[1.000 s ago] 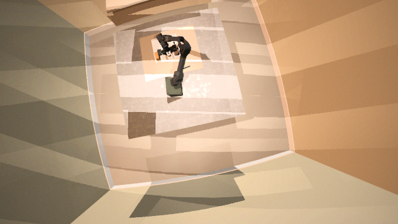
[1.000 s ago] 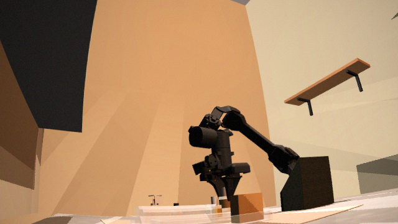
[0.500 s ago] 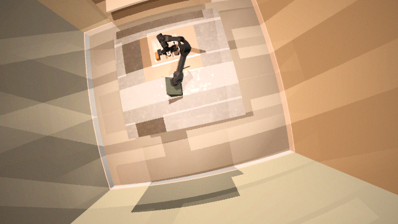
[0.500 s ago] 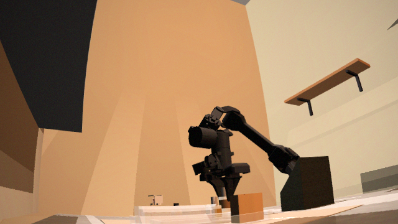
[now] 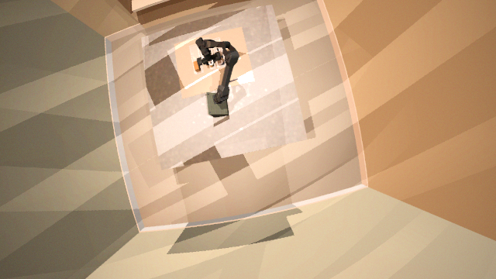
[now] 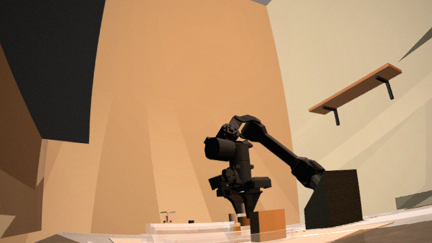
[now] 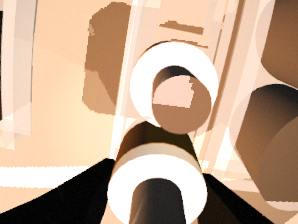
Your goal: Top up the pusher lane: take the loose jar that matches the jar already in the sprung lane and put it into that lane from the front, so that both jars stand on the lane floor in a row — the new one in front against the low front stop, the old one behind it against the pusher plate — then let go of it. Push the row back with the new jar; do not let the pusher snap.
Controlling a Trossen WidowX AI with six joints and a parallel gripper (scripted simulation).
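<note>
Right now my gripper tip is 140 mm short of the clear lane, 30 mm to the right of it and 40 mm above it.
</note>
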